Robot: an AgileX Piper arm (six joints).
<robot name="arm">
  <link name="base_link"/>
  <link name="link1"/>
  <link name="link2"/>
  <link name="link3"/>
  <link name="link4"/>
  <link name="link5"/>
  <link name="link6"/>
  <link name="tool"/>
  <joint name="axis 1" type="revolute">
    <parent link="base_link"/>
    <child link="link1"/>
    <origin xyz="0 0 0.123"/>
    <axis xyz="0 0 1"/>
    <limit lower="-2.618" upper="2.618"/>
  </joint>
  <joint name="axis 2" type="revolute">
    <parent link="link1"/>
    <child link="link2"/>
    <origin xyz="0 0 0"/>
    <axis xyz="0 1 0"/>
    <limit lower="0" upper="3.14"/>
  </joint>
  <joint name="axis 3" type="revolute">
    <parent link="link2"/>
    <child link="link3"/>
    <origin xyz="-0.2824 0 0.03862"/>
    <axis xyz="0 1 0"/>
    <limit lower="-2.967" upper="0"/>
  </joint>
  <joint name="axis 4" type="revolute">
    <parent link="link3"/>
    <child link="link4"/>
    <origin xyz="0.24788 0 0.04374"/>
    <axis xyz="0.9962 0 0.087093"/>
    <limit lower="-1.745" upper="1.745"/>
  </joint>
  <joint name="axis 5" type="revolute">
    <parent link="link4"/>
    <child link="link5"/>
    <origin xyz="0 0 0"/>
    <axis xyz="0 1 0"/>
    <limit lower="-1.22" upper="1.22"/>
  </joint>
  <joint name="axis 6" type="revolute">
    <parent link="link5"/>
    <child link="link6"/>
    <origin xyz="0.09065 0 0.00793"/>
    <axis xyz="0.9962 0 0.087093"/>
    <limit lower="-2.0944" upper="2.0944"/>
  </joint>
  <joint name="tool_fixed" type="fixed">
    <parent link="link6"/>
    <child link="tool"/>
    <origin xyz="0 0 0" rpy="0 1.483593 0"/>
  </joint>
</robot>
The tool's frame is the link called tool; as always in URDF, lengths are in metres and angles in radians.
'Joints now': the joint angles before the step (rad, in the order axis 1, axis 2, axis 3, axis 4, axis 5, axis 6). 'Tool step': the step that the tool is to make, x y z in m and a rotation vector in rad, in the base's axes. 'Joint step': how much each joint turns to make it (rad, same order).
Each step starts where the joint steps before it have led.
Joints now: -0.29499, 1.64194, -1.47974, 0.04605, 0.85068, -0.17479
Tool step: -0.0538, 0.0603, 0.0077, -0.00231, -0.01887, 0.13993
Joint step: 0.14069, -0.23636, 0.23366, 0.00213, -0.01620, -0.00020
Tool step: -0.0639, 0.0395, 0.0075, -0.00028, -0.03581, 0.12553
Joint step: 0.12507, -0.24453, 0.18112, 0.00229, 0.02775, 0.00104
